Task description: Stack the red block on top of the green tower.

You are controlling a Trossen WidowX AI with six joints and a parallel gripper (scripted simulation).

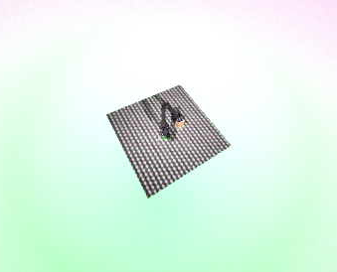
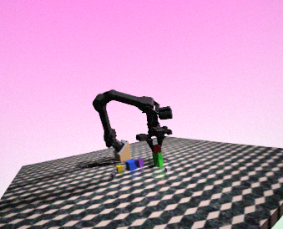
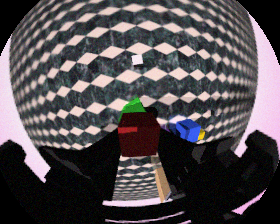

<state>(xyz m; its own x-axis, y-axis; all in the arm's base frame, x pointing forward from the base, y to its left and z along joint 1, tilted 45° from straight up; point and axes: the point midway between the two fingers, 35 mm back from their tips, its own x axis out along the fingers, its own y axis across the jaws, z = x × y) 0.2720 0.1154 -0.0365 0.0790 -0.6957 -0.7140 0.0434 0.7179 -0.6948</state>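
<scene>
My gripper tip is now 1 cm below the red block. Round my gripper tip: small yellow block (19 cm to the right, 8 cm behind, 7 cm below); purple block (8 cm behind, 7 cm to the right, 6 cm below); blue block (13 cm to the right, 6 cm below, 6 cm behind).
</scene>
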